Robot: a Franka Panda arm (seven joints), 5 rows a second.
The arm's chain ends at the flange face. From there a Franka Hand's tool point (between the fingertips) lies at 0.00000 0.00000 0.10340 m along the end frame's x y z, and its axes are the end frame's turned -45 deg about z.
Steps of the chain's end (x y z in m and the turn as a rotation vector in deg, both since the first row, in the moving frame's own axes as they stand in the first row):
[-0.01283, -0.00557, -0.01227, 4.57, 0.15, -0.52]
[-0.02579, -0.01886, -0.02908, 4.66, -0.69, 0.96]
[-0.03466, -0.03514, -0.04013, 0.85, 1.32, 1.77]
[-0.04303, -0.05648, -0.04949, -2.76, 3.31, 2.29]
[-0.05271, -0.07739, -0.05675, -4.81, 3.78, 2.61]
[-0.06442, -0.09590, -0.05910, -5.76, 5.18, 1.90]
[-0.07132, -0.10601, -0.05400, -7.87, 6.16, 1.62]
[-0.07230, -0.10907, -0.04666, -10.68, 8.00, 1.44]
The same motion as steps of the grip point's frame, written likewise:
[0.00086, -0.01867, -0.01260, 3.13, 3.34, -0.52]
[0.00022, -0.03835, -0.02943, 3.78, 2.81, 0.96]
[0.00310, -0.04871, -0.04017, -0.33, 1.53, 1.77]
[0.01006, -0.06261, -0.04978, -4.29, 0.39, 2.29]
[0.01589, -0.08109, -0.05734, -6.07, -0.73, 2.61]
[0.02129, -0.09946, -0.06004, -7.74, -0.41, 1.90]
[0.02211, -0.10761, -0.05557, -9.92, -1.21, 1.62]
[0.02231, -0.10467, -0.04945, -13.21, -1.90, 1.44]

